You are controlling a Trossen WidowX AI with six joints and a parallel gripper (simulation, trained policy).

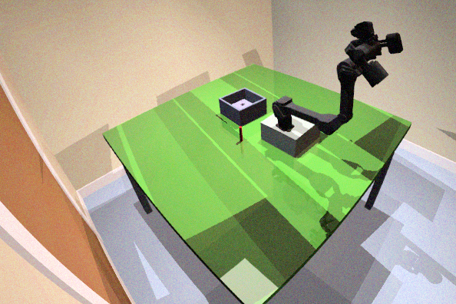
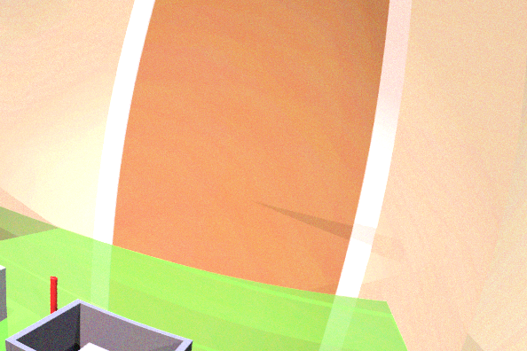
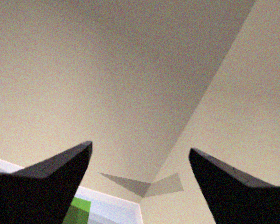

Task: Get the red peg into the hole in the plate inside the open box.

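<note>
My gripper tip is 44 cm short of the red peg, 38 cm to the right of it and 51 cm above it. Round my gripper tip: grey box 65 cm ahead, 24 cm to the left, 52 cm below; then pale plate 65 cm ahead, 24 cm to the left, 50 cm below.
</note>
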